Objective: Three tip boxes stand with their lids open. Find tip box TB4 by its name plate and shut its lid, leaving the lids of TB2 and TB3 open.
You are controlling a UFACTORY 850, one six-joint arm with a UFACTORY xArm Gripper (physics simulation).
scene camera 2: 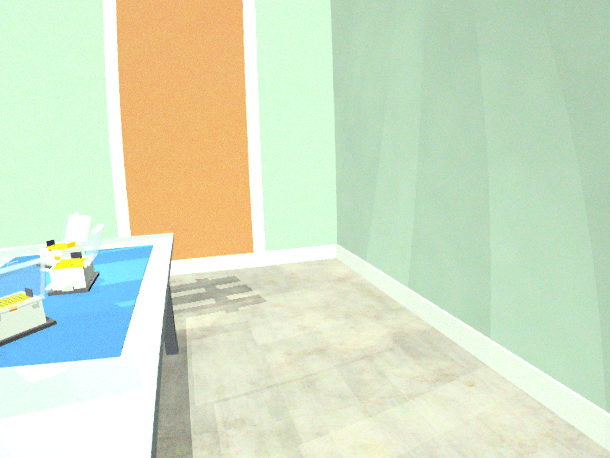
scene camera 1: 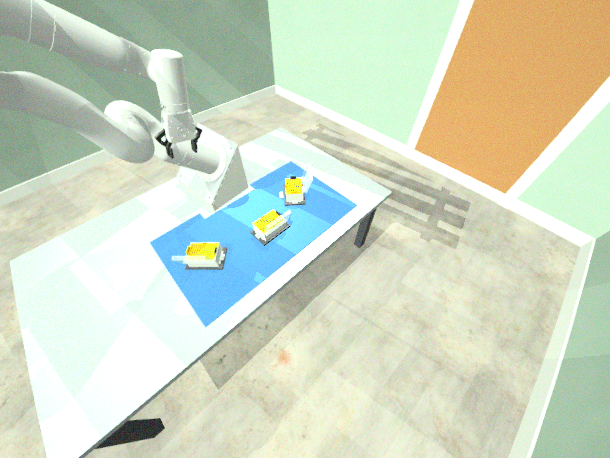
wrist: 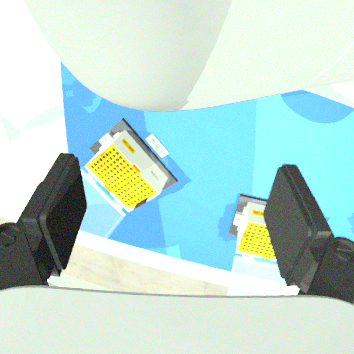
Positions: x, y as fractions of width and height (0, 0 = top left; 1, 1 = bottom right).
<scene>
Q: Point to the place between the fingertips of my gripper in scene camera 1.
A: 0.30, 0.34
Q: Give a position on a blue mat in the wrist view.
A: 0.61, 0.43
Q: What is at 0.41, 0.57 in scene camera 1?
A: A blue mat.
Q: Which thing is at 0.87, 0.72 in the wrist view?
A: My gripper.
</scene>
